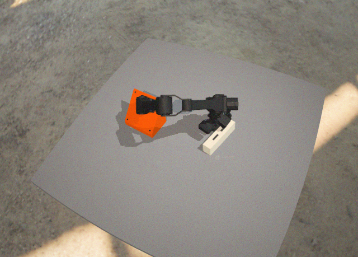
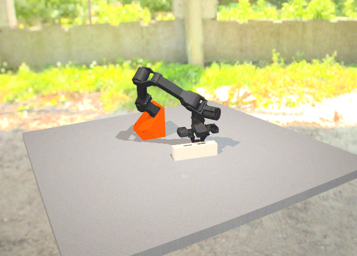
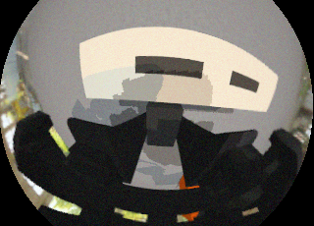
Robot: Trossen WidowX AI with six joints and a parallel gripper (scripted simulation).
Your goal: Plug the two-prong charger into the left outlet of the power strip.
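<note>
The grey charger is 20 mm ahead of my gripper tip and 10 mm above it.
</note>
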